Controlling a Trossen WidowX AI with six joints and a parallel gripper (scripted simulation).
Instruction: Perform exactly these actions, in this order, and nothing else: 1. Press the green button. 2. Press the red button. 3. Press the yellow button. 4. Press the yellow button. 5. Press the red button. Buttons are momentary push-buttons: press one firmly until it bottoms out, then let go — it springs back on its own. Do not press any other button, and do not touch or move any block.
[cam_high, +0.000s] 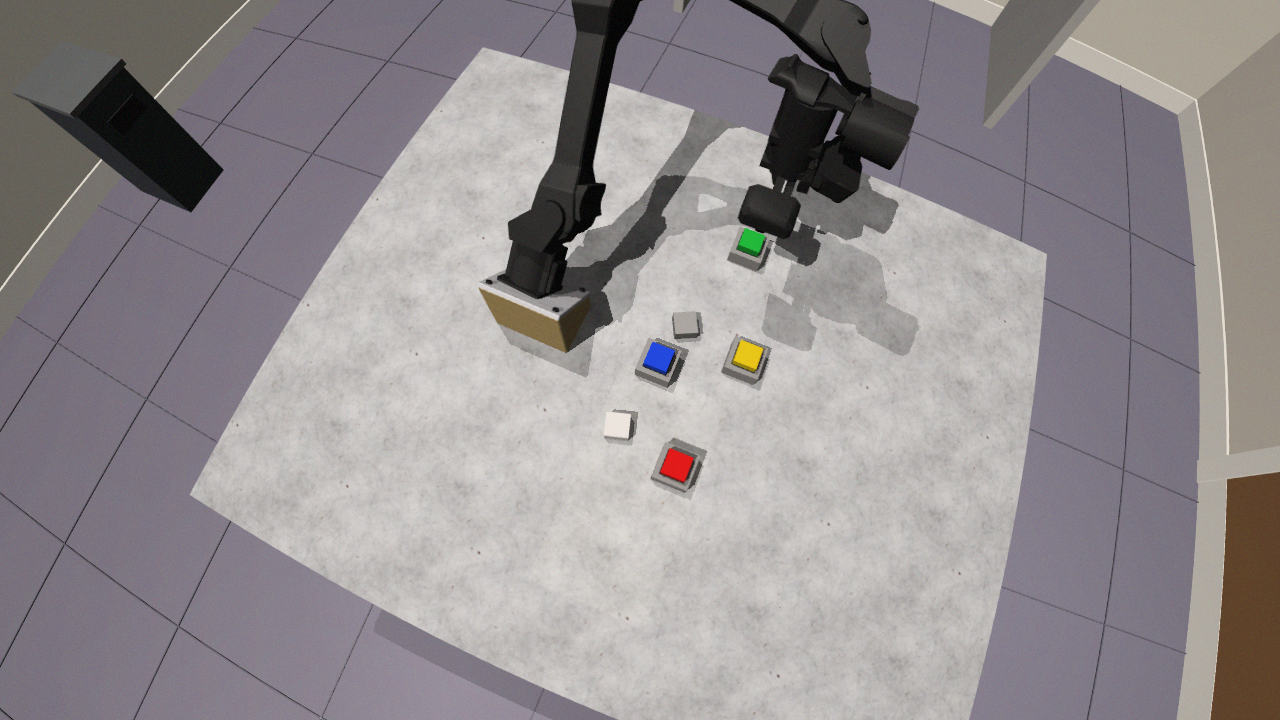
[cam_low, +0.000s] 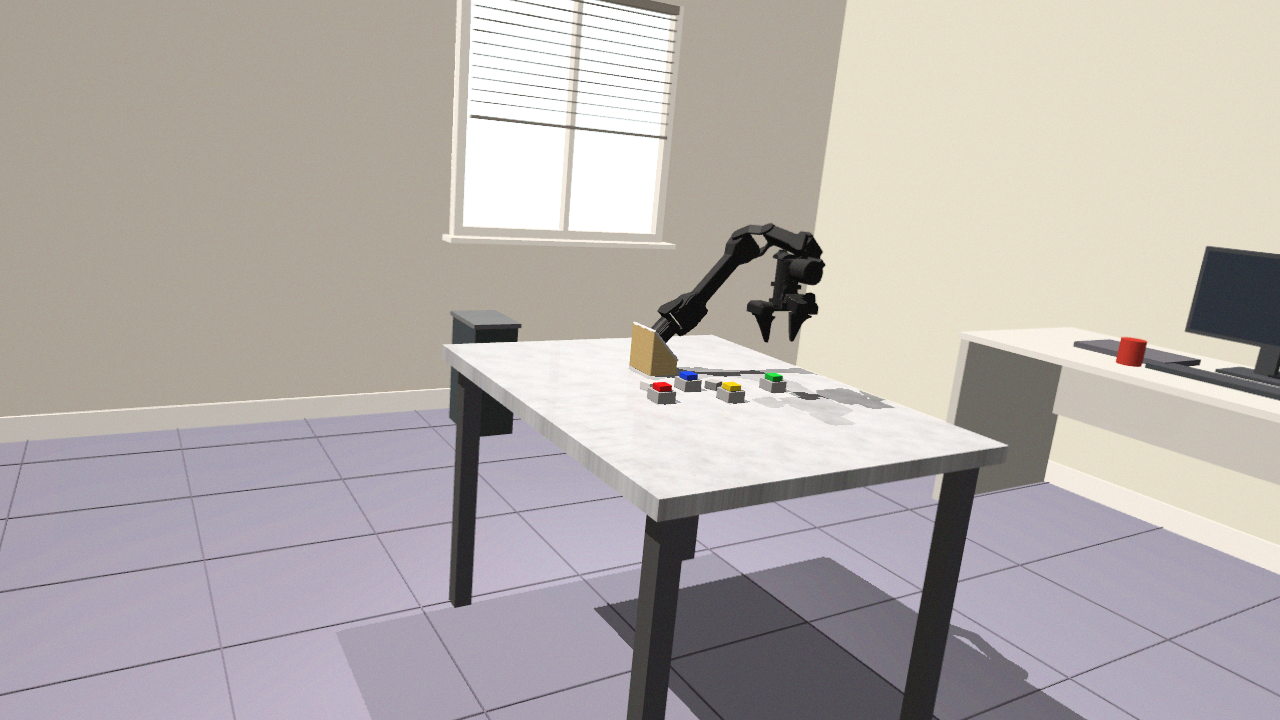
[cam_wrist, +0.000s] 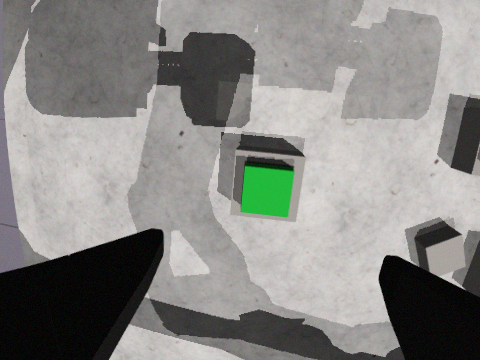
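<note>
Now: the green button 9 cm below my gripper tip. From my gripper tip the other things lie so: blue button: 22 cm to the right, 9 cm below, 3 cm behind; grey block: 16 cm to the right, 11 cm below, 3 cm behind; yellow button: 16 cm to the right, 9 cm below, 7 cm ahead.
</note>
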